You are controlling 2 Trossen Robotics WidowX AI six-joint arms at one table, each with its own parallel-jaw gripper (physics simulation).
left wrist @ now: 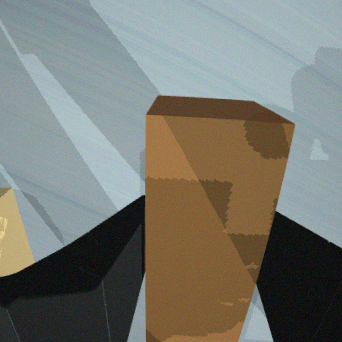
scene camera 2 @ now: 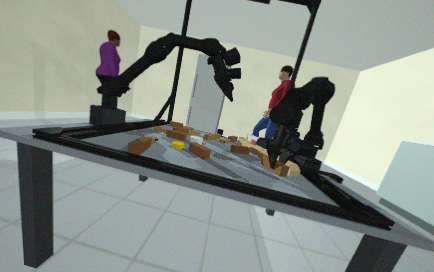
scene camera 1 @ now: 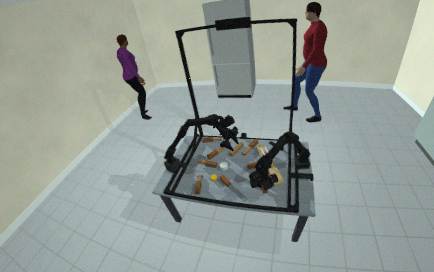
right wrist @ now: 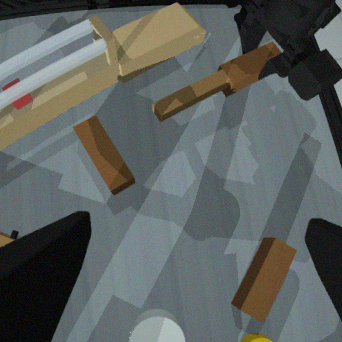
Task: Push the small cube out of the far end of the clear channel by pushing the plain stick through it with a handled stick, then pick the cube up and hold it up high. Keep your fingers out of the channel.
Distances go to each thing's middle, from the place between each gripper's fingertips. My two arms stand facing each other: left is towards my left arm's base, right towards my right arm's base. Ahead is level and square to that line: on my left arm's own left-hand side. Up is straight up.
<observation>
The tan wooden base point(right wrist: 139, 45) lies 25 cm behind my left hand, 6 cm to the left of it and 1 cm above it. The rest, counted from my left hand: clear channel point(right wrist: 49, 67): 29 cm behind, 4 cm to the left, 3 cm above.
Now: the clear channel 23 cm to the left of my right hand, 19 cm below it and 9 cm behind it. The rest, counted from my right hand: tan wooden base 25 cm to the left, 21 cm below, 5 cm behind.
</observation>
